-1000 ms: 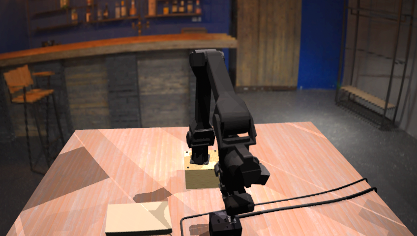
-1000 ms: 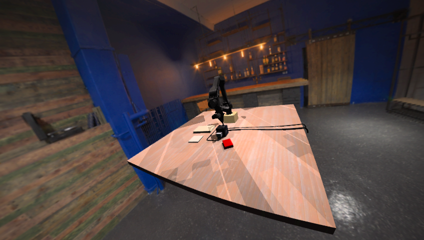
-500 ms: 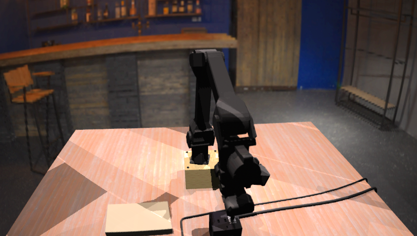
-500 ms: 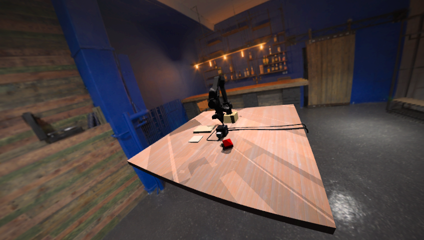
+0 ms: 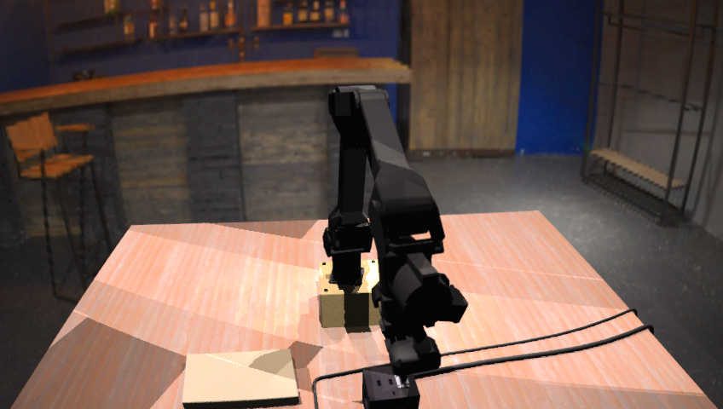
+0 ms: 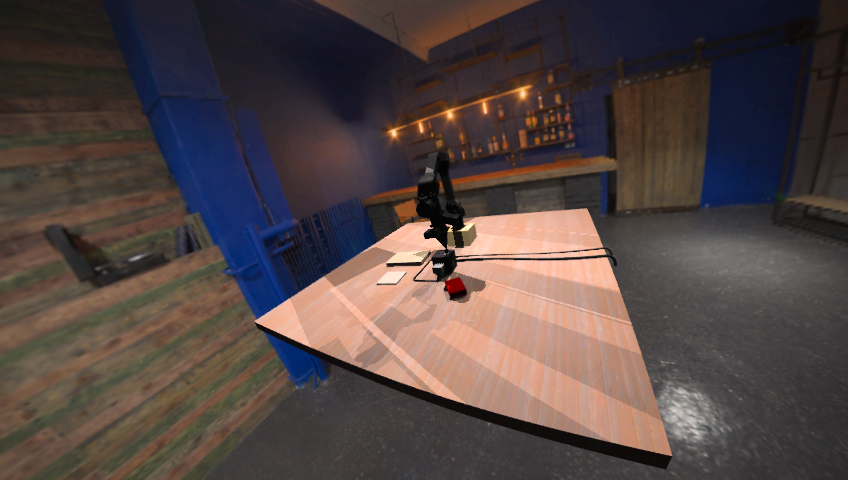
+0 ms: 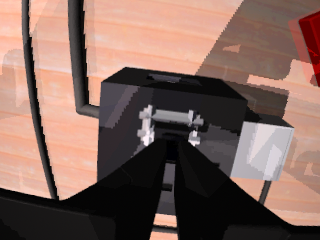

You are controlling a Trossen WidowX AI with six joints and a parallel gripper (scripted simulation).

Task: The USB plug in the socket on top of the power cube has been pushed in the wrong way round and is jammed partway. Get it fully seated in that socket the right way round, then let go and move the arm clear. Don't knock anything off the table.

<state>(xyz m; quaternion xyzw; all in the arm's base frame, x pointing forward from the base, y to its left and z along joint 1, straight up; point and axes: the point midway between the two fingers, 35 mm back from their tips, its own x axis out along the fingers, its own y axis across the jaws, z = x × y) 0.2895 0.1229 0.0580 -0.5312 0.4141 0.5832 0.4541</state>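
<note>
Right now my gripper tip is 2 cm above the dark USB plug. Round my gripper tip: red object 13 cm ahead, 11 cm to the left, 10 cm below; cream pad 28 cm to the right, 10 cm below, 3 cm behind.
</note>
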